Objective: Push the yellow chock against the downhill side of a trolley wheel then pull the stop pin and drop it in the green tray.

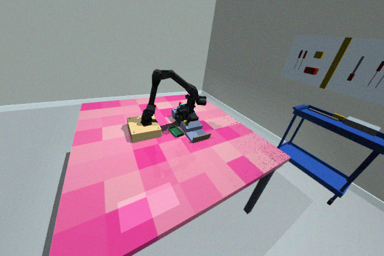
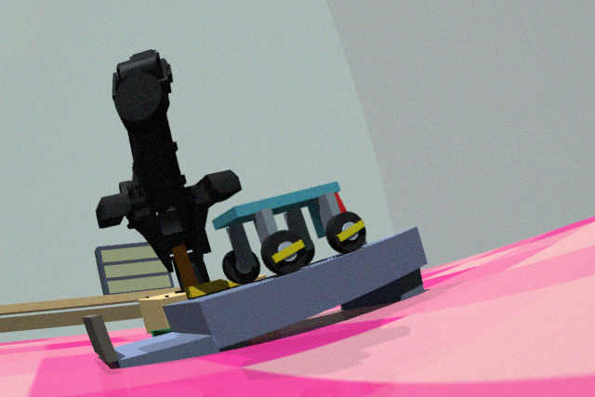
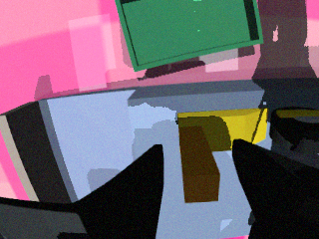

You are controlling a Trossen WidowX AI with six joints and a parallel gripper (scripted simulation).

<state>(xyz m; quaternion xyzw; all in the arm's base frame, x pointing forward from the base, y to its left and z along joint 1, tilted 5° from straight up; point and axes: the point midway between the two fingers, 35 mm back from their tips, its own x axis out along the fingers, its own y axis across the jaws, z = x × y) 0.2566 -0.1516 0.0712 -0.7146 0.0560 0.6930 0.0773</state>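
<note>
Now: gripper tip 10 mm short of the yellow chock, 20 mm to the right of it and 10 mm above it. The rest, counted from my gripper tip: trolley (70 mm ahead, 100 mm to the left, 10 mm above); green tray (80 mm behind, 30 mm to the left, 100 mm below); ramp (70 mm ahead, 100 mm to the left, 50 mm below).
</note>
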